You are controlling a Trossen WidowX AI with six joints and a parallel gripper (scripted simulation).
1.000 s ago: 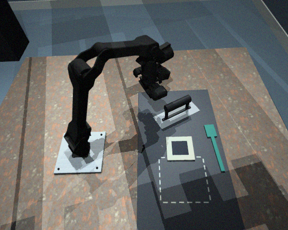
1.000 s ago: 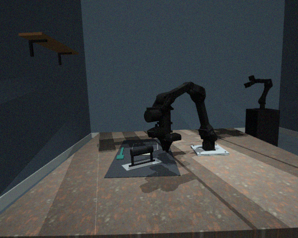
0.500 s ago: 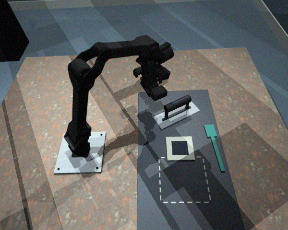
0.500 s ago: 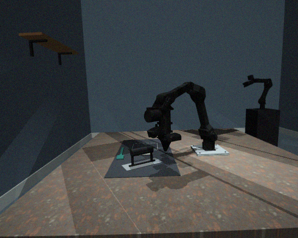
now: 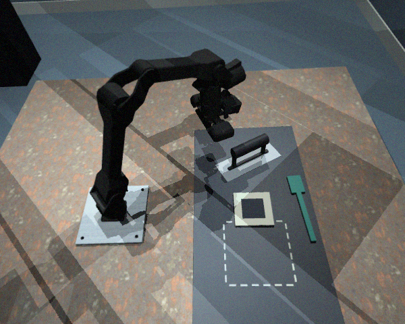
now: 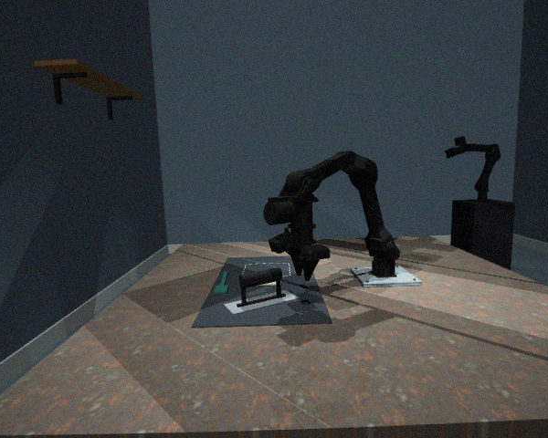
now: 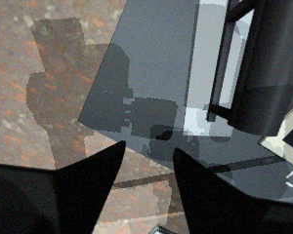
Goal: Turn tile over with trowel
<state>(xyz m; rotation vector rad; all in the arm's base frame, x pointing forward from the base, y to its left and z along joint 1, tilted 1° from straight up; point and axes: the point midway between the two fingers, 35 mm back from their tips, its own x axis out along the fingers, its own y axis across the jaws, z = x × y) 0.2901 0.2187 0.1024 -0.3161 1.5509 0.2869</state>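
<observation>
Now: the dark trowel 100 mm ahead of my gripper tip, 50 mm to the right of it and 40 mm below it. Also, from my gripper tip: grey mat: 110 mm ahead, 220 mm to the right, 100 mm below; then tile: 110 mm ahead, 220 mm to the right, 80 mm below; then green spatula-shaped tool: 250 mm ahead, 200 mm to the right, 80 mm below.
</observation>
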